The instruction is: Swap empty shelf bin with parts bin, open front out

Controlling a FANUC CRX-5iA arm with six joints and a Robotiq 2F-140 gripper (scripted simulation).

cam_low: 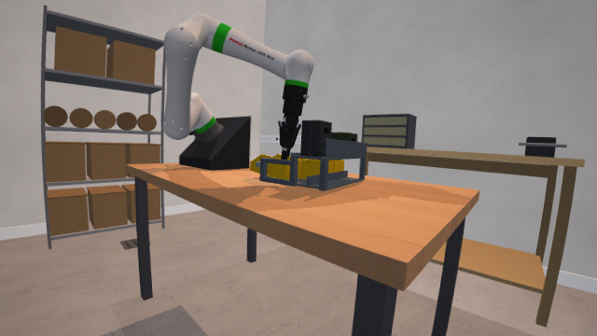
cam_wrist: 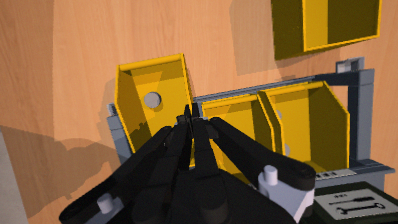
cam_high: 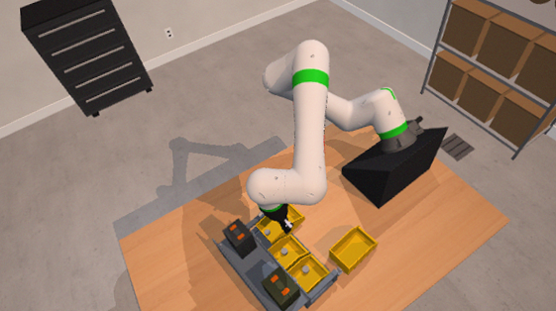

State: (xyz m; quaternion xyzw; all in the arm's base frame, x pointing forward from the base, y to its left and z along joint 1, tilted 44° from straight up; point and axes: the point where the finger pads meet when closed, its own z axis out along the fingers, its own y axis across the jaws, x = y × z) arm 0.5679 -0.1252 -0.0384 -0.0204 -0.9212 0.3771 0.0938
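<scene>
Right now the grey round part is 7 cm to the right of my hand, 6 cm below it and 3 cm behind it. The rest, counted from my hand: grey shelf (10 cm ahead, 7 cm to the left, 3 cm below).
</scene>
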